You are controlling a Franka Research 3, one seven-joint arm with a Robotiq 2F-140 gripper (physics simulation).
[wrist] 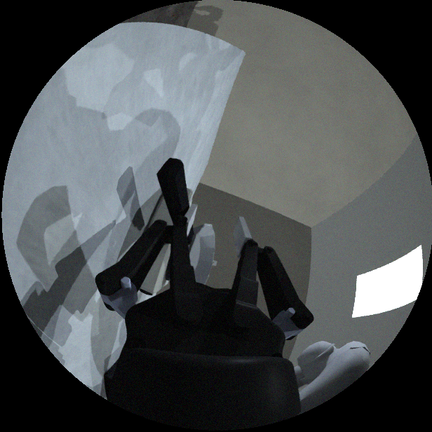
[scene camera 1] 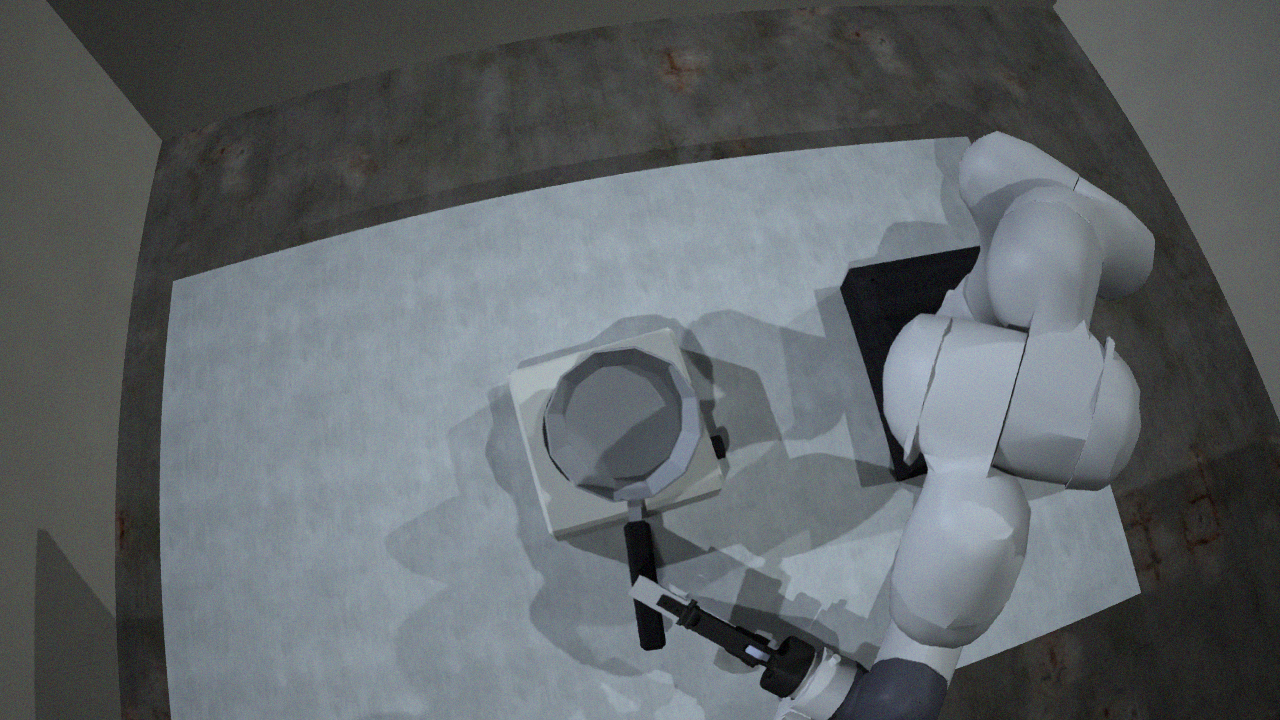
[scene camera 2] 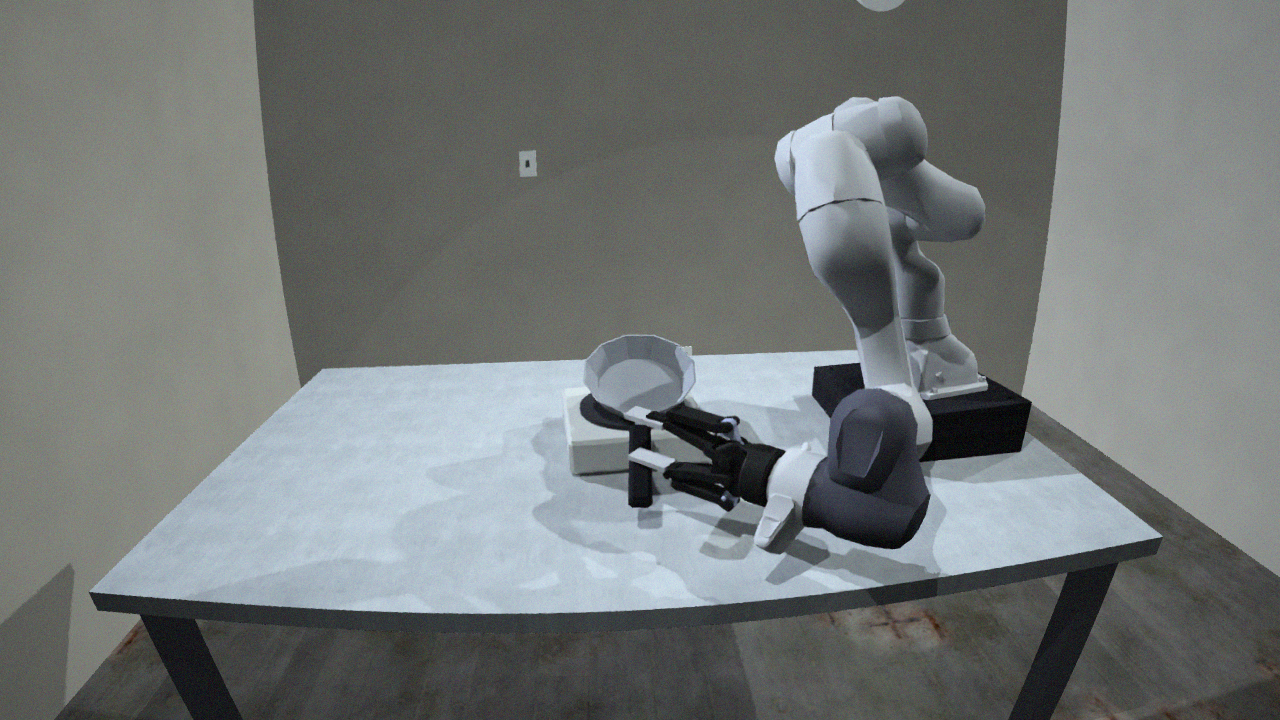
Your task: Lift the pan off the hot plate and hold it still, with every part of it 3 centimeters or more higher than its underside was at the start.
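Observation:
The grey pan (scene camera 1: 617, 420) (scene camera 2: 639, 376) (wrist: 204, 252) is tilted over the white hot plate (scene camera 1: 563, 516) (scene camera 2: 599, 458), its far side raised and its handle side low. The plate's black disc (scene camera 2: 596, 412) shows below its left rim. The black handle (scene camera 1: 652, 631) (scene camera 2: 639, 490) (wrist: 172, 185) slopes down toward scene camera 2. My gripper (scene camera 1: 646, 588) (scene camera 2: 646, 438) (wrist: 215, 218) is partly open, one finger above the other, with nothing gripped. The lower finger lies across the handle and seems to touch it from above. The upper finger is near the handle's root. The exact contact is hidden.
The white table (scene camera 1: 313, 358) (scene camera 2: 358, 483) carries the hot plate and the arm's black base (scene camera 1: 872, 313) (scene camera 2: 980, 429) on the right. The hot plate's dark knob (scene camera 1: 718, 445) faces the base. The table's front edge (scene camera 2: 501, 620) lies on the near side of the handle in scene camera 2.

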